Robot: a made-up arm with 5 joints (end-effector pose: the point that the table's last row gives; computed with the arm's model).
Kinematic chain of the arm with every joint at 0, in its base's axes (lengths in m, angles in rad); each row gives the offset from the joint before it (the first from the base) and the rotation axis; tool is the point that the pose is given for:
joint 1: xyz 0 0 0.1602 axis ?
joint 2: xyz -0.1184 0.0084 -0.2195 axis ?
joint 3: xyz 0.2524 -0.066 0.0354 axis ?
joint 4: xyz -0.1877 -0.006 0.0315 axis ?
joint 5: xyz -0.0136 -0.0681 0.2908 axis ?
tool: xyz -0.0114 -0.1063 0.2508
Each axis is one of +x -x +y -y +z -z.
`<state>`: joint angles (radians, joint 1 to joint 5).
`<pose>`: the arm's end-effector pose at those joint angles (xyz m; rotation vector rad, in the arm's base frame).
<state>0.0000 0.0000 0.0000 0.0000 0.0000</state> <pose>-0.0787 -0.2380 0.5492 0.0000 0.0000 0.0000</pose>
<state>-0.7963 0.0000 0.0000 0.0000 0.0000</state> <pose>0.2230 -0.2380 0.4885 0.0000 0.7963 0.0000</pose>
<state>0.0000 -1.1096 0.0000 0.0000 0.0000</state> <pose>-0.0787 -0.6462 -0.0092 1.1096 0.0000 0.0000</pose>
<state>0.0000 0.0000 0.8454 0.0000 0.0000</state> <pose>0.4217 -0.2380 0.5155 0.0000 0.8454 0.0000</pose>
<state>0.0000 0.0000 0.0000 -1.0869 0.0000</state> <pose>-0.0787 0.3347 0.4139 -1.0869 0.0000 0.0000</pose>
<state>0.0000 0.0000 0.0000 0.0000 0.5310</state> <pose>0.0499 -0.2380 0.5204 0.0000 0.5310 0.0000</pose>
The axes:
joint 1: -y
joint 2: -x
joint 3: +y
joint 4: +x
joint 5: +y

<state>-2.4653 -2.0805 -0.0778 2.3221 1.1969</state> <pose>-0.3175 0.4097 0.2519 1.8362 -1.5729 -1.3343</pose>
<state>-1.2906 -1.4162 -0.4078 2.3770 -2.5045</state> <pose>-0.2823 0.2416 0.2042 0.5392 -0.0806 2.3427</pose>
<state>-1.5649 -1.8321 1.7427 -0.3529 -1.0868</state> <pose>-0.4082 -0.3316 -0.5074 1.9528 1.1621 -0.6547</pose>
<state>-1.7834 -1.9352 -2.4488 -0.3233 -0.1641</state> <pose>-0.0612 0.5786 0.2258 -1.3964 -0.2643 -1.6806</pose>
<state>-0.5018 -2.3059 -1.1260 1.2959 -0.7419</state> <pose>-0.2268 0.6211 -0.2100 -1.4144 1.2013 1.8799</pose>
